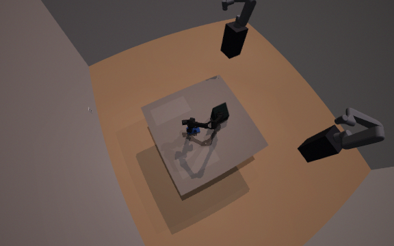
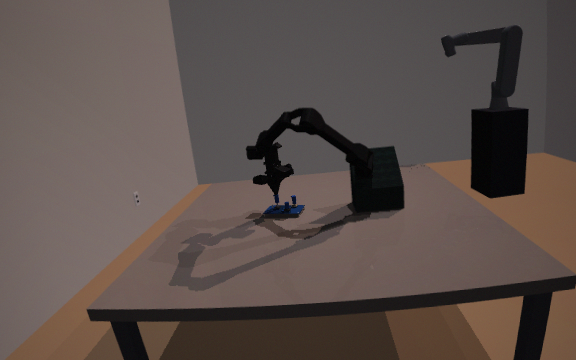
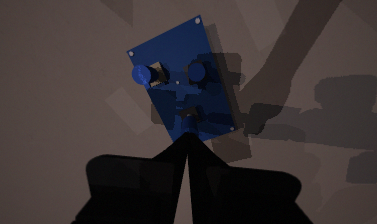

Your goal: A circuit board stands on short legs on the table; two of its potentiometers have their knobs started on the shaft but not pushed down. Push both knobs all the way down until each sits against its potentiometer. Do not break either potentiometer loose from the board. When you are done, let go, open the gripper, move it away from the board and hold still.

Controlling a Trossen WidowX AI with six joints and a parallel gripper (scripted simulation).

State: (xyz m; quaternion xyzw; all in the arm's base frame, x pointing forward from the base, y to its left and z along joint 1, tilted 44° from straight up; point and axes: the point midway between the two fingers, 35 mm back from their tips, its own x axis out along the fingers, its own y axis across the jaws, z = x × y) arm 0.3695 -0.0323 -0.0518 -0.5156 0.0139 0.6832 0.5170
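Right now my gripper tip is 10 mm above the knob.
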